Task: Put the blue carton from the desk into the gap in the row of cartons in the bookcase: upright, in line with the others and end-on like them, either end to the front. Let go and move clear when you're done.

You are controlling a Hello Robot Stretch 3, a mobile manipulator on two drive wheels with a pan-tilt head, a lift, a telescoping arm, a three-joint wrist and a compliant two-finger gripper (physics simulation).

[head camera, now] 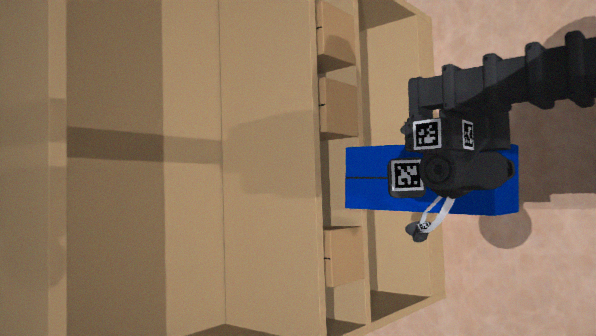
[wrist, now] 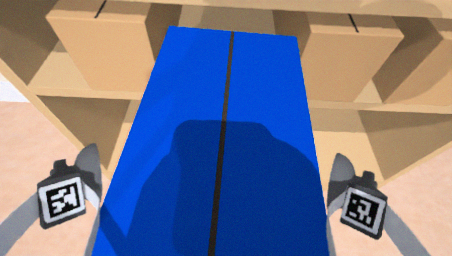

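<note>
The blue carton [head camera: 367, 162] [wrist: 200, 85] is upright and end-on to the bookcase [head camera: 270, 75] [wrist: 115, 94]. My gripper [head camera: 412, 179] [wrist: 217, 168] is shut on it, with a finger at each side; the head view hides one finger. In the wrist view the carton's far end is lined up with the gap [wrist: 227, 17], between a tan carton [wrist: 105, 50] on the left and another [wrist: 350, 62] on the right. These also show in the head view, below [head camera: 345, 257] and above [head camera: 340, 107] the gap. How far the end reaches in is unclear.
A third tan carton [head camera: 337, 37] [wrist: 425, 70] stands farther along the row. A shelf board [wrist: 400, 107] runs under the row, with an open lower compartment below it. Another board [wrist: 320, 7] passes above the row. My arm [head camera: 470, 85] extends over the floor.
</note>
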